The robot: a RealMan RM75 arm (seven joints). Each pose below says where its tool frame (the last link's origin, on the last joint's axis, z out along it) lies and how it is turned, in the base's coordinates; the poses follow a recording.
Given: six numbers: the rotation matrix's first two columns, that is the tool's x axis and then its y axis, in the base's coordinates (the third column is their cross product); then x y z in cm.
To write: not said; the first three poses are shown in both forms.
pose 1, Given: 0.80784 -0.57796 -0.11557 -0.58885 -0.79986 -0.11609 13.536 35.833 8.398
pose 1, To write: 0.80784 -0.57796 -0.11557 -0.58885 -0.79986 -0.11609 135.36 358.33 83.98
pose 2, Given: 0.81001 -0.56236 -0.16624 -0.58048 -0.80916 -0.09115 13.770 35.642 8.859
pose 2, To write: 0.81001 -0.56236 -0.16624 -0.58048 -0.80916 -0.09115 137.70 356.42 88.59
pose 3, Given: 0.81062 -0.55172 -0.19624 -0.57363 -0.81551 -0.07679 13.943 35.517 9.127
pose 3, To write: 0.81062 -0.55172 -0.19624 -0.57363 -0.81551 -0.07679 139.43 355.17 91.27
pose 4, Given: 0.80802 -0.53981 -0.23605 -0.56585 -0.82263 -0.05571 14.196 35.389 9.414
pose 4, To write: 0.80802 -0.53981 -0.23605 -0.56585 -0.82263 -0.05571 141.96 353.89 94.14
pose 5, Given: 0.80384 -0.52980 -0.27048 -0.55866 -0.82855 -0.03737 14.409 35.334 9.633
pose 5, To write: 0.80384 -0.52980 -0.27048 -0.55866 -0.82855 -0.03737 144.09 353.34 96.33
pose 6, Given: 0.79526 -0.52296 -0.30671 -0.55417 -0.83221 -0.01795 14.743 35.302 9.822
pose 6, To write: 0.79526 -0.52296 -0.30671 -0.55417 -0.83221 -0.01795 147.43 353.02 98.22
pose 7, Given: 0.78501 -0.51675 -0.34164 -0.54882 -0.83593 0.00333 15.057 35.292 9.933
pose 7, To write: 0.78501 -0.51675 -0.34164 -0.54882 -0.83593 0.00333 150.57 352.92 99.33
